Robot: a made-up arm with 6 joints. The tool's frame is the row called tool. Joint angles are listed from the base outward. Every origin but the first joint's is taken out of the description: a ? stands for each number. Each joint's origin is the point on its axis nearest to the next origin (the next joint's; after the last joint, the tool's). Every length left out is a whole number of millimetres.
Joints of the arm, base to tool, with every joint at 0 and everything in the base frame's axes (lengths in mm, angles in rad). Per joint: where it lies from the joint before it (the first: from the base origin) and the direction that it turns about. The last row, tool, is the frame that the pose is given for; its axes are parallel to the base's.
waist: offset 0 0 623 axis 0 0 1
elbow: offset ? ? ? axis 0 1 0
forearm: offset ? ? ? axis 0 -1 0
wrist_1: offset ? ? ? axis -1 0 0
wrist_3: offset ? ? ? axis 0 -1 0
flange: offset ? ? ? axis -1 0 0
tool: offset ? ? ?
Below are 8 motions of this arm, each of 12 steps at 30 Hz.
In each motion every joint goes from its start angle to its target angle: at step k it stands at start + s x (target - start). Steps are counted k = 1, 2, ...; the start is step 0. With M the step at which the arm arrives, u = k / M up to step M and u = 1 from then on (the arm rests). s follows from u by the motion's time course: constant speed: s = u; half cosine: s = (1 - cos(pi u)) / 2; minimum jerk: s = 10 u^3 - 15 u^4 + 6 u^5.
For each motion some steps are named. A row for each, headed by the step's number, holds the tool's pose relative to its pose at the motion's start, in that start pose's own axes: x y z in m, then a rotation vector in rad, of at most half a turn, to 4 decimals.
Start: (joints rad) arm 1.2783 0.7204 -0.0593 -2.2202 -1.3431 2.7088
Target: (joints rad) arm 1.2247 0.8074 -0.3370 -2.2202 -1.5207 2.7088
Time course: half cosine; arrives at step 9
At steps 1, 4, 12:
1: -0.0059 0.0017 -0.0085 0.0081 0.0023 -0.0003
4: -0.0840 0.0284 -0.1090 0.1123 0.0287 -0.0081
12: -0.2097 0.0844 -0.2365 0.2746 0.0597 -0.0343

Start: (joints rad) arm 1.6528 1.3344 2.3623 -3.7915 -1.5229 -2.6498
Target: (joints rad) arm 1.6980 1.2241 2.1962 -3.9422 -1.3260 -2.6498
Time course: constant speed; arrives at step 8
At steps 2, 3, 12:
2: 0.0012 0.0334 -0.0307 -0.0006 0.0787 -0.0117
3: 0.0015 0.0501 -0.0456 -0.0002 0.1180 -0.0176
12: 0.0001 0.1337 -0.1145 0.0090 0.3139 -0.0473

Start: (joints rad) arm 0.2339 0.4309 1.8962 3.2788 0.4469 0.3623
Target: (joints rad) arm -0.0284 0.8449 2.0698 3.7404 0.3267 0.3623
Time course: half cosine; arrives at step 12
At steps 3, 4, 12:
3: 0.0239 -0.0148 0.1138 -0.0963 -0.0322 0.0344
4: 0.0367 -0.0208 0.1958 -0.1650 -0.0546 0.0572
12: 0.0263 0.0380 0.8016 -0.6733 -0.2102 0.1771

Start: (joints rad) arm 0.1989 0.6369 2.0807 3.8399 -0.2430 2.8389
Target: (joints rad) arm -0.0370 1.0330 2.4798 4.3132 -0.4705 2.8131
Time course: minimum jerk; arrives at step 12
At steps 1, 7, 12:
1: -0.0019 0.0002 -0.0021 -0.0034 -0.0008 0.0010
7: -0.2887 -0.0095 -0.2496 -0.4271 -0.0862 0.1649
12: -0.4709 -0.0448 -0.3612 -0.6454 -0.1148 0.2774

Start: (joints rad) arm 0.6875 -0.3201 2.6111 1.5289 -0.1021 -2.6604
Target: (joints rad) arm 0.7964 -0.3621 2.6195 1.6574 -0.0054 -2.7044
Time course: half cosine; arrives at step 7
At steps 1, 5, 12:
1: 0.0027 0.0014 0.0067 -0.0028 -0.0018 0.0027
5: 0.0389 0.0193 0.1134 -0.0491 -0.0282 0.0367
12: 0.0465 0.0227 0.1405 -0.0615 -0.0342 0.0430

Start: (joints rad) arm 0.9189 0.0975 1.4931 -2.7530 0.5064 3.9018
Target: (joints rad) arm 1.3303 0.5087 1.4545 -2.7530 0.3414 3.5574
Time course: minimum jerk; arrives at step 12
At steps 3, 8, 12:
3: 0.0460 0.0940 -0.0092 0.0602 -0.0118 0.0466
8: 0.1788 0.7936 0.0863 0.4441 -0.0770 0.3731
12: 0.1517 1.0147 0.1661 0.5545 -0.0918 0.4795

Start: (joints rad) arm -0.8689 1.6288 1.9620 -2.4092 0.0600 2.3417
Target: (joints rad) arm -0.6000 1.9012 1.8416 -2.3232 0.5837 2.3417
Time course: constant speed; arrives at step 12
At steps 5, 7, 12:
5: -0.0805 0.2175 -0.3550 -0.0400 0.3177 -0.0581
7: -0.1367 0.3028 -0.4902 -0.0725 0.4408 -0.0797
12: -0.3314 0.5011 -0.8026 -0.1950 0.7319 -0.1327

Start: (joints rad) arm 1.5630 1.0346 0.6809 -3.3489 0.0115 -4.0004
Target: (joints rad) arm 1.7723 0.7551 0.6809 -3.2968 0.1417 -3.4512
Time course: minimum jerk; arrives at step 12
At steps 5, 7, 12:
5: -0.1304 0.2224 -0.0687 -0.2330 0.0331 0.0870
7: -0.2670 0.4019 -0.1275 -0.4361 0.0472 0.1695
12: -0.4428 0.5828 -0.1883 -0.6609 0.0454 0.2672

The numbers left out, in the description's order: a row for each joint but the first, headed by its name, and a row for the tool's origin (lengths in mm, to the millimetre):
elbow: 175 0 0
forearm: 0 0 1369
wrist_1: 776 0 128
wrist_3: 0 0 0
flange: 232 0 0
tool: 0 0 0

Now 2 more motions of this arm.
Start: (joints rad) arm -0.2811 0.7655 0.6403 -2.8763 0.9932 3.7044
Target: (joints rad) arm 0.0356 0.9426 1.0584 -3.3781 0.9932 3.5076
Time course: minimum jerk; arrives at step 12
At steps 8, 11, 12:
8: -0.1233 0.4040 0.4461 0.1628 -0.3951 0.3050
11: -0.1749 0.5294 0.5363 0.1932 -0.4816 0.4123
12: -0.1762 0.5326 0.5383 0.1939 -0.4836 0.4151

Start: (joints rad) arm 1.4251 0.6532 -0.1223 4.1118 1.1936 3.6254
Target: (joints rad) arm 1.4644 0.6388 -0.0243 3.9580 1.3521 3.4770
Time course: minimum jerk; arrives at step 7
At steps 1, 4, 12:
1: -0.0025 -0.0001 -0.0004 0.0062 0.0005 0.0026
4: -0.0690 -0.0012 -0.0095 0.1627 0.0125 0.0738
12: -0.1105 0.0003 -0.0149 0.2517 0.0188 0.1194

